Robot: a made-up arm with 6 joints.
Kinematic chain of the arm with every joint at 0, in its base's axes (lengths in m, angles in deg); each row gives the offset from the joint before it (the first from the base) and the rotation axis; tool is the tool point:
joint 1: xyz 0 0 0.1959 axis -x
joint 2: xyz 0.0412 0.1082 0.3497 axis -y
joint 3: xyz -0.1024 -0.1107 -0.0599 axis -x
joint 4: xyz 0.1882 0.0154 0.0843 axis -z
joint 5: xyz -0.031 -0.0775 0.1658 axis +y
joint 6: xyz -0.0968 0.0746 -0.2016 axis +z
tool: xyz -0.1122 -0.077 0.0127
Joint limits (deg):
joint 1: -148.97..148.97
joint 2: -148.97..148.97
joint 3: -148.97..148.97
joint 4: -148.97..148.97
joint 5: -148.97..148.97
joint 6: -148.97..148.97
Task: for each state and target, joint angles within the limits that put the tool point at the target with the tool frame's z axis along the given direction. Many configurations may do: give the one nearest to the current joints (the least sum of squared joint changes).
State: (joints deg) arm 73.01 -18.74 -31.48 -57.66 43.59 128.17
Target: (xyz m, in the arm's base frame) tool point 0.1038 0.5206 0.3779 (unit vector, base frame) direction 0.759 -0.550 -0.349
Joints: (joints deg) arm 92.16 -45.81 -6.58 -22.93 82.71 92.92
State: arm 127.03 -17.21 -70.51 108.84 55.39 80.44
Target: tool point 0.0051 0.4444 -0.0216 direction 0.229 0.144 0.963
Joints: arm 120.43 -13.25 -58.03 67.35 52.66 104.34
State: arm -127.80 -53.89 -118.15 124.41 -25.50 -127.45
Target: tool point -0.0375 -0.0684 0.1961 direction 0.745 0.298 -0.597
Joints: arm -114.55 -34.58 -135.63 129.53 -79.77 -131.02
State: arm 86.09 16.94 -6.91 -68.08 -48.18 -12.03
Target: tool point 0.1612 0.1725 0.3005 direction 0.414 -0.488 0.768
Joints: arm 50.97 -27.05 -29.56 -116.38 -46.30 0.29
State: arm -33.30 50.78 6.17 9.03 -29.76 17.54
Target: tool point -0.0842 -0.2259 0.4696 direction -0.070 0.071 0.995
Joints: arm -39.33 -0.44 42.06 17.57 -4.55 23.72
